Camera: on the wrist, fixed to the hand. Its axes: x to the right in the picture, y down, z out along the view.
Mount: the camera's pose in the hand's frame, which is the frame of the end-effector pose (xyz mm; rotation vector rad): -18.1 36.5 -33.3 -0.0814 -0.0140 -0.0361
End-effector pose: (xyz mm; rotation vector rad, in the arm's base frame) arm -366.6 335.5 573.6 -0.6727 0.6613 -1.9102
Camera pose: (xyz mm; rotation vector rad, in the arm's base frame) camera -360.7 343.3 521.9 -0.7533 0.7256 -1.9182
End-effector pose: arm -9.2 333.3 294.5 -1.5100 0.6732 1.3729
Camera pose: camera -30.7 285.5 298.8 -1.5678 0.5848 1.3969
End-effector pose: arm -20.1 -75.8 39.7 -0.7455 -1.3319 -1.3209
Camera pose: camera 26.7 -96.2 27.1 -0.7908 -1.3144 -1.4078
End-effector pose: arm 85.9 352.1 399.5 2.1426 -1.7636 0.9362
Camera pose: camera 39.0 375.0 406.4 2.1280 -1.7324 0.8280
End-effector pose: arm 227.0 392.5 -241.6 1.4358 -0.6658 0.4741
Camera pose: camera 193.8 430.6 -227.0 1.3732 -0.6621 0.4047
